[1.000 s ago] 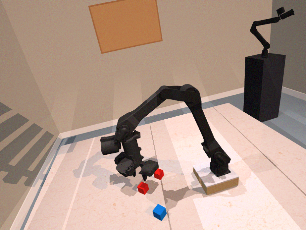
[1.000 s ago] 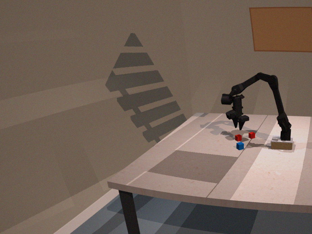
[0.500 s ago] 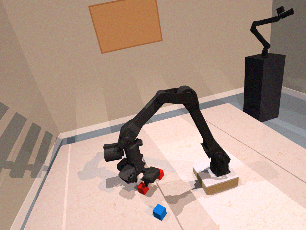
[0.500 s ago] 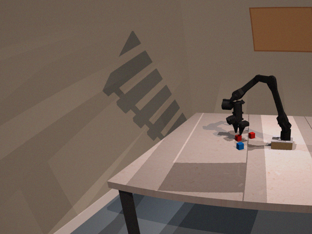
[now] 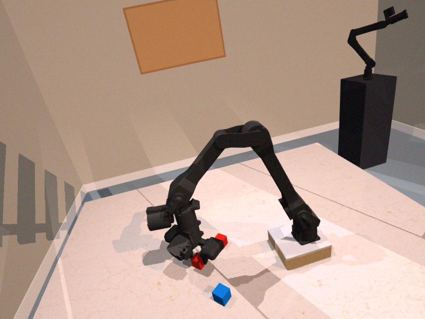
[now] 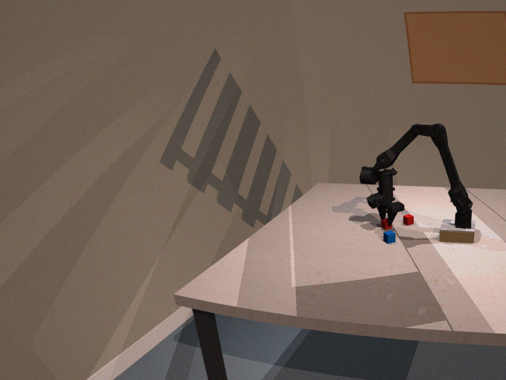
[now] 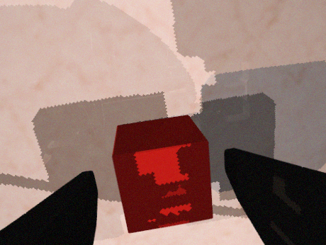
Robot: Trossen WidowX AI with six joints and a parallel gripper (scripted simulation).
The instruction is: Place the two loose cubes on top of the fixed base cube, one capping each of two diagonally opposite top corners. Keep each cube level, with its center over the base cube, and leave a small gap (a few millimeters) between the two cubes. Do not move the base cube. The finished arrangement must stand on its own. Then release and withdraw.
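The blue cube is 4 cm behind my gripper tip and 14 cm to the left of it.
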